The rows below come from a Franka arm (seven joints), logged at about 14 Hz.
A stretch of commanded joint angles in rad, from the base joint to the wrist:
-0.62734, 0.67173, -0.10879, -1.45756, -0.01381, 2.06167, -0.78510
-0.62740, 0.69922, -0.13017, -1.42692, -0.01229, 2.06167, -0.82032
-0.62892, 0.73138, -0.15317, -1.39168, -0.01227, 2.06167, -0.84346
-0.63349, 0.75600, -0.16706, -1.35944, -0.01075, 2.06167, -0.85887
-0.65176, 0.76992, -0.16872, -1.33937, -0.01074, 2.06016, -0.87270
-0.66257, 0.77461, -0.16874, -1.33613, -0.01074, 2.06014, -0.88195
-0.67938, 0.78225, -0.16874, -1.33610, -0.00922, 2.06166, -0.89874
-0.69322, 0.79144, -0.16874, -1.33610, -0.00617, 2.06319, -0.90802
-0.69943, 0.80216, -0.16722, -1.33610, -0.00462, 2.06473, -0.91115
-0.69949, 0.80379, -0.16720, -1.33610, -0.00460, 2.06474, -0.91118
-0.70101, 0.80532, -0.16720, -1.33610, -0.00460, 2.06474, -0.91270
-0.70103, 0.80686, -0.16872, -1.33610, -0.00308, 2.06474, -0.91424
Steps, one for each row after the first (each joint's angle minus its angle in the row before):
-0.00006, 0.02749, -0.02138, 0.03064, 0.00152, 0.00000, -0.03522
-0.00152, 0.03216, -0.02300, 0.03524, 0.00002, 0.00000, -0.02314
-0.00457, 0.02462, -0.01389, 0.03224, 0.00152, 0.00000, -0.01541
-0.01827, 0.01392, -0.00166, 0.02007, 0.00001, -0.00151, -0.01383
-0.01081, 0.00469, -0.00002, 0.00324, 0.00000, -0.00002, -0.00925
-0.01681, 0.00764, 0.00000, 0.00003, 0.00152, 0.00152, -0.01679
-0.01384, 0.00919, 0.00000, 0.00000, 0.00305, 0.00153, -0.00928
-0.00621, 0.01072, 0.00152, 0.00000, 0.00155, 0.00154, -0.00313
-0.00006, 0.00163, 0.00002, 0.00000, 0.00002, 0.00001, -0.00003
-0.00152, 0.00153, 0.00000, 0.00000, 0.00000, 0.00000, -0.00152
-0.00002, 0.00154, -0.00152, 0.00000, 0.00152, 0.00000, -0.00154

